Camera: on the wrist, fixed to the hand. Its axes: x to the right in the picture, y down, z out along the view.
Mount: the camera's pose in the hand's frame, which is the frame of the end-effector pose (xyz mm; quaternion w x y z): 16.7 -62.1 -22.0 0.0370 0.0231 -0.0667 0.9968
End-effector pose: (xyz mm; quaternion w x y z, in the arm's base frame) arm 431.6 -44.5 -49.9 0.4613 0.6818 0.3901 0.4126
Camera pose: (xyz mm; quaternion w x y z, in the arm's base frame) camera 407.8 -5.7 -100.4 0.3839 -0.4522 0.6864 -0.4206
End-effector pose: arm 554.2 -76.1 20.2 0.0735 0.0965 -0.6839 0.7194
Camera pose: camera 551.9 -51.2 83.4 0.7622 0.6285 0.1098 -0.1092
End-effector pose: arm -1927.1 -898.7 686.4 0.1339 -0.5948 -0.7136 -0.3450
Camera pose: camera -1994.7 -903.8 691.7 0.3150 -0.7533 0.5496 0.1769
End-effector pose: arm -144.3 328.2 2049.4 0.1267 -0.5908 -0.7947 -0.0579
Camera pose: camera -205.1 320.0 2078.6 0.0230 -0.8150 0.5497 0.1819
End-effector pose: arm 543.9 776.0 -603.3 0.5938 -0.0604 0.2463 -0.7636
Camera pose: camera 476.2 777.8 -598.0 0.8010 0.2061 0.0121 0.5620
